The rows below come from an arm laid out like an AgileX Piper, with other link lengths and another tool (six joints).
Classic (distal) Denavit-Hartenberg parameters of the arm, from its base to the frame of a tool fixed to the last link. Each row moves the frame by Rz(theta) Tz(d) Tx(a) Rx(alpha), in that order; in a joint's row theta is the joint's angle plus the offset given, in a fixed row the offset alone. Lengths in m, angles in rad.
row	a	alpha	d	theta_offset
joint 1	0.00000	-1.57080	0.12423	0.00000
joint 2	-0.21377	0.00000	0.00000	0.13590
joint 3	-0.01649	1.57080	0.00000	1.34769
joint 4	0.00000	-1.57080	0.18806	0.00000
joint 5	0.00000	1.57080	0.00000	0.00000
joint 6	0.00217	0.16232	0.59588	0.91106
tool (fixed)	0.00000	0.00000	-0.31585	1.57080
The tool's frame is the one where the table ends.
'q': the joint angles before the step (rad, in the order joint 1, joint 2, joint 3, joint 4, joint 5, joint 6). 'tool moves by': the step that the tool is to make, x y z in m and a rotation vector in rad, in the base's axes. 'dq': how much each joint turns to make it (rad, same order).
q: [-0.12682, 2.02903, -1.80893, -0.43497, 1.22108, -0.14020]
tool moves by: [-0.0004, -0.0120, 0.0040, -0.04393, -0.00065, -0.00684]
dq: [0.00012, 0.00026, -0.00025, -0.04733, 0.00004, 0.01501]
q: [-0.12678, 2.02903, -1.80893, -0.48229, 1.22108, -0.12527]
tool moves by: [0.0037, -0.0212, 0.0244, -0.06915, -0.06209, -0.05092]
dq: [0.00002, -0.03749, 0.00038, -0.07879, -0.00016, 0.07072]
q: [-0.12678, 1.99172, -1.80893, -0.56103, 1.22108, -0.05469]
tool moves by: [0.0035, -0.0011, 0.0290, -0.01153, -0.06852, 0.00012]
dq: [0.00002, -0.06914, -0.00061, -0.00274, 0.00031, -0.00011]
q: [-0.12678, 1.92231, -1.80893, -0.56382, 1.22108, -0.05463]
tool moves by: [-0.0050, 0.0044, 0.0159, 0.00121, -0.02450, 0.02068]
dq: [0.00011, -0.06670, 0.02974, 0.01299, -0.00003, -0.02582]
